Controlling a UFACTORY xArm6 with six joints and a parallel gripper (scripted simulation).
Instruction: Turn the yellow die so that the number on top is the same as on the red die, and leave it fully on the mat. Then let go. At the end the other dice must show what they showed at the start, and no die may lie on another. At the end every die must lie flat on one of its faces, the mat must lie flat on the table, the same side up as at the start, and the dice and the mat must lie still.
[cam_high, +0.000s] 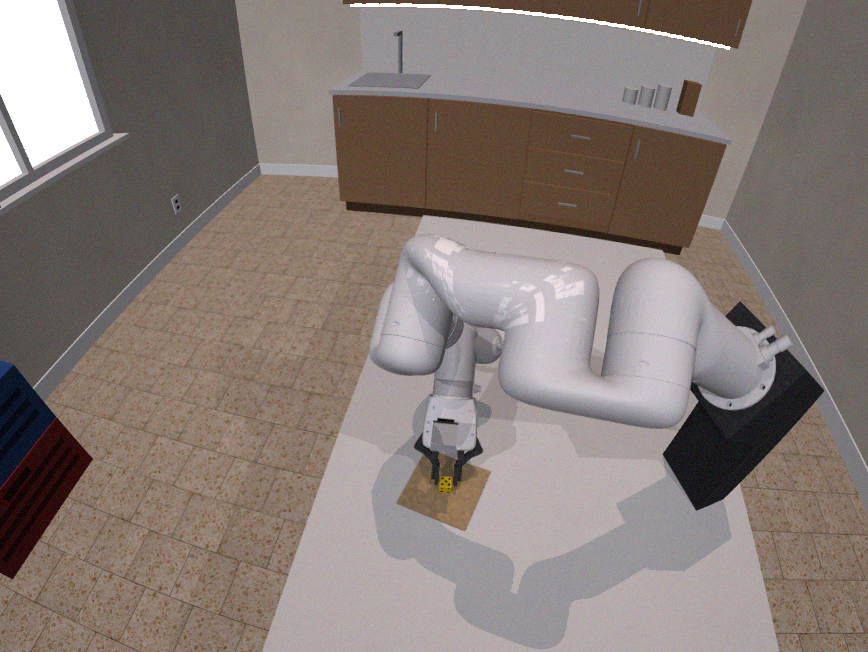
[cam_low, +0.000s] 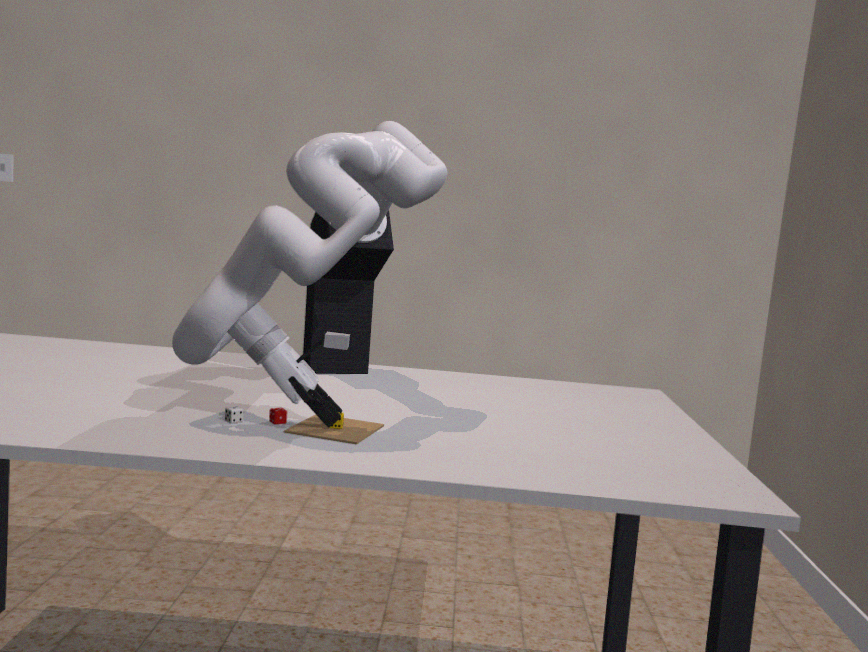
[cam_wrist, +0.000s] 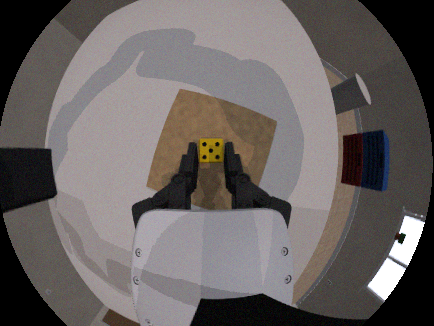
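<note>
Right now the yellow die is 2 cm to the left of my hand and 2 cm below it. Round my hand: red die: 1 cm behind, 10 cm to the right, 2 cm below; then mat: 1 cm to the left, 3 cm below; then white die: 1 cm ahead, 17 cm to the right, 2 cm below.
</note>
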